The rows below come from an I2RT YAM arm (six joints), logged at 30 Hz.
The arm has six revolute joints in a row. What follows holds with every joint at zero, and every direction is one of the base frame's.
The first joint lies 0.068 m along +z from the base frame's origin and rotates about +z.
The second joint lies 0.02 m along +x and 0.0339 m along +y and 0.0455 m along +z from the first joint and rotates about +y.
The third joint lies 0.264 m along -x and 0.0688 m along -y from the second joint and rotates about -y.
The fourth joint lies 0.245 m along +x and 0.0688 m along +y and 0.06 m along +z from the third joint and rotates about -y.
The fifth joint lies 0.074 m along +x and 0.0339 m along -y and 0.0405 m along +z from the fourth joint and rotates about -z.
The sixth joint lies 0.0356 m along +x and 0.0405 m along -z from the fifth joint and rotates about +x.
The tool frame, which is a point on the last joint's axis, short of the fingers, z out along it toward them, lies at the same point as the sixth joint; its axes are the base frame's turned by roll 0, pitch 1.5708 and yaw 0 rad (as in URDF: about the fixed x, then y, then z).
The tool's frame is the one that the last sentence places.
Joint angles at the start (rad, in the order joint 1, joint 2, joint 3, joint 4, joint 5, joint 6): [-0.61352, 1.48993, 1.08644, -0.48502, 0.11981, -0.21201]
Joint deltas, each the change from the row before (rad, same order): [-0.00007, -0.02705, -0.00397, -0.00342, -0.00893, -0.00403]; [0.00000, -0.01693, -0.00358, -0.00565, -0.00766, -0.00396]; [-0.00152, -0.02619, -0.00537, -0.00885, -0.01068, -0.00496]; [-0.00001, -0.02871, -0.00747, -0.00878, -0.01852, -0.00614]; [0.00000, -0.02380, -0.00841, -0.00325, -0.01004, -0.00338]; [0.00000, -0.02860, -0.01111, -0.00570, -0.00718, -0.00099]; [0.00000, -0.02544, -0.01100, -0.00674, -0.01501, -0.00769]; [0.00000, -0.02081, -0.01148, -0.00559, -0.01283, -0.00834]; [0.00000, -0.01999, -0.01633, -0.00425, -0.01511, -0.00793]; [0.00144, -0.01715, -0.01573, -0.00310, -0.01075, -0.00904]
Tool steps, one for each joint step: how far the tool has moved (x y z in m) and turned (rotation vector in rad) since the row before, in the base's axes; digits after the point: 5 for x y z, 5 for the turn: [-0.00355, 0.00286, 0.00643, -0.00752, -0.01818, 0.00871]; [-0.00257, 0.00214, 0.00334, -0.00151, -0.00784, 0.00797]; [-0.00432, 0.00294, 0.00510, -0.00268, -0.01216, 0.00921]; [-0.00445, 0.00394, 0.00495, 0.00107, -0.01539, 0.01688]; [-0.00377, 0.00310, 0.00355, -0.00267, -0.01269, 0.00926]; [-0.00488, 0.00376, 0.00364, -0.00304, -0.01222, 0.00563]; [-0.00437, 0.00374, 0.00257, 0.00032, -0.00919, 0.01592]; [-0.00375, 0.00321, 0.00117, 0.00083, -0.00480, 0.01491]; [-0.00383, 0.00337, -0.00063, 0.00480, -0.00246, 0.01621]; [-0.00318, 0.00319, -0.00114, 0.00220, 0.00060, 0.01541]
